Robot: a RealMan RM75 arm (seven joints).
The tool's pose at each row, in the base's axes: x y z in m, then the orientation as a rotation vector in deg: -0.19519, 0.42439, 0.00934, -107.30, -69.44, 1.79; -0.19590, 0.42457, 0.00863, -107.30, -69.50, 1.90; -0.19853, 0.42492, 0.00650, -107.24, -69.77, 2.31; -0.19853, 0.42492, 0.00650, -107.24, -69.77, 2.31; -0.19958, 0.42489, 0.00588, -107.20, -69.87, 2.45; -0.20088, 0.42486, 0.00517, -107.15, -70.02, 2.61; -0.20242, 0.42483, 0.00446, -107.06, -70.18, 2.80; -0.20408, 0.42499, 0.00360, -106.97, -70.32, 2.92; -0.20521, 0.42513, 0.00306, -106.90, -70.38, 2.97; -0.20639, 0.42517, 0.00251, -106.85, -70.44, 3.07; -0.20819, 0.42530, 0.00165, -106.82, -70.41, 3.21; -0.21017, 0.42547, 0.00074, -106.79, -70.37, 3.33; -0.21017, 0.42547, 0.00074, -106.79, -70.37, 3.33; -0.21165, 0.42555, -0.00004, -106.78, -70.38, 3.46
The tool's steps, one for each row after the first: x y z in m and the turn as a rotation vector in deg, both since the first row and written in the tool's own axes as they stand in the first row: -0.00053, -0.00006, 0.00087, 0.02, -0.10, 0.00; -0.00252, -0.00057, 0.00358, 0.15, -0.48, -0.04; -0.00252, -0.00057, 0.00358, 0.15, -0.48, -0.04; -0.00334, -0.00091, 0.00441, 0.20, -0.61, -0.07; -0.00434, -0.00137, 0.00541, 0.26, -0.78, -0.12; -0.00546, -0.00200, 0.00652, 0.35, -0.95, -0.18; -0.00656, -0.00265, 0.00789, 0.43, -1.08, -0.26; -0.00727, -0.00312, 0.00882, 0.49, -1.12, -0.31; -0.00808, -0.00361, 0.00971, 0.55, -1.20, -0.33; -0.00928, -0.00435, 0.01113, 0.63, -1.26, -0.27; -0.01056, -0.00519, 0.01269, 0.71, -1.31, -0.22; -0.01056, -0.00519, 0.01269, 0.71, -1.31, -0.22; -0.01160, -0.00575, 0.01388, 0.77, -1.39, -0.18
